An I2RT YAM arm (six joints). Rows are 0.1 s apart.
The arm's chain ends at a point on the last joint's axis. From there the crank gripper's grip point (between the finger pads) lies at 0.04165 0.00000 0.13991 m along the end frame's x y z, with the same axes.
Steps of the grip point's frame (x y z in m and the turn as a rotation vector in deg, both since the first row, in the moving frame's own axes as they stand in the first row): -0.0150, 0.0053, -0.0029, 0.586, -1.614, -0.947; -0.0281, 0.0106, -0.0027, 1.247, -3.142, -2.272; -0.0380, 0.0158, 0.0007, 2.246, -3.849, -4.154; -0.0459, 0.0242, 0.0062, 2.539, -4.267, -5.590; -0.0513, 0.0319, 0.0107, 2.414, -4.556, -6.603
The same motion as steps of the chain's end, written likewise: -0.0110, 0.0074, -0.0040, 0.586, -1.614, -0.947; -0.0203, 0.0152, -0.0047, 1.247, -3.142, -2.272; -0.0282, 0.0240, -0.0016, 2.246, -3.849, -4.154; -0.0349, 0.0340, 0.0037, 2.539, -4.267, -5.590; -0.0395, 0.0420, 0.0081, 2.414, -4.556, -6.603
